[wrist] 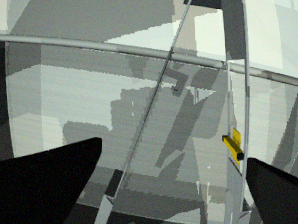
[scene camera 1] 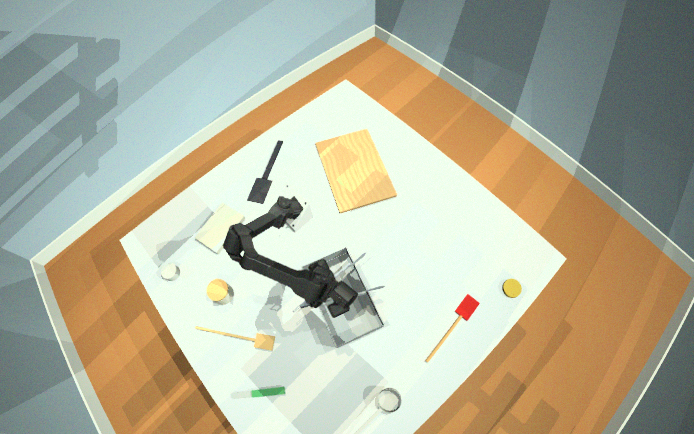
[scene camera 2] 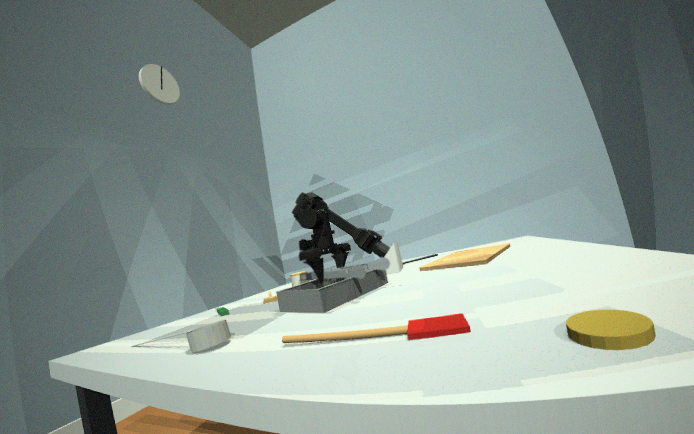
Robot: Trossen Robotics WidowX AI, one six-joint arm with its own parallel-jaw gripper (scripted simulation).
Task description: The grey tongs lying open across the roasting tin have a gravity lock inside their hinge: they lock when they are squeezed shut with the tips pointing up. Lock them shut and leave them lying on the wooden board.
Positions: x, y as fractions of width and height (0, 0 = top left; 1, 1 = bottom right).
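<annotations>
Cream pad out of frame in the wrist view. Cream pad visible in scene camera 1 (0.31, 0.54).
</annotations>
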